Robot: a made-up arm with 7 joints.
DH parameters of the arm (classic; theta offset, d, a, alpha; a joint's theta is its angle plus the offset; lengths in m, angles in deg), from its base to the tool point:
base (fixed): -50.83 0 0.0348 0
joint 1: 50.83 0.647 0.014 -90
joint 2: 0 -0.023 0.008 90
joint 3: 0 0.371 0.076 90
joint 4: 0 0.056 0.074 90
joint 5: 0 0.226 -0.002 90
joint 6: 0 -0.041 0.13 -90
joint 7: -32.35 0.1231 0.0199 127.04
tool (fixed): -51.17 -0.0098 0 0
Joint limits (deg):
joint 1: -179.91..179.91
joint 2: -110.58..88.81
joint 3: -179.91..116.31
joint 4: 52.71..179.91
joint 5: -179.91..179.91
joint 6: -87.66..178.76
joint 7: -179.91..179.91
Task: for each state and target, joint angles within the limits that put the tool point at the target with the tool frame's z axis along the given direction. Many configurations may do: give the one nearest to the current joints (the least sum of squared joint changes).
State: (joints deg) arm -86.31 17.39 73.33 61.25 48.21 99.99 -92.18
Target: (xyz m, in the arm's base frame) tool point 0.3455 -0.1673 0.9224 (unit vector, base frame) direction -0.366 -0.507 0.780
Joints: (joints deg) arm -82.19 -1.94 73.20 88.91 2.70 113.78 -100.89
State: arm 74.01 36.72 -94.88 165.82 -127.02 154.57 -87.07
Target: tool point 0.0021 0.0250 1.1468 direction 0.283 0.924 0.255
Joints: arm 67.34 21.36 -83.56 178.43 -120.97 178.76 -90.56
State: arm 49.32 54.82 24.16 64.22 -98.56 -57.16 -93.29
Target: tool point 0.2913 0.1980 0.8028 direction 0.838 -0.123 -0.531
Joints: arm 18.48 35.80 18.24 52.71 -116.07 -74.40 -67.31
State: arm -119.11 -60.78 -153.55 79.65 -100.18 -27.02 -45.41
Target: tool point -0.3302 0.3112 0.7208 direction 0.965 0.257 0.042
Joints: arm -88.96 -36.10 -143.05 62.47 -103.85 -8.90 -38.63
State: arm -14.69 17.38 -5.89 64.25 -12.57 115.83 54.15
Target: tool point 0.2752 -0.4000 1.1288 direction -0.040 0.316 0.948
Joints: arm -20.29 -8.97 -23.50 100.90 34.28 73.69 50.79
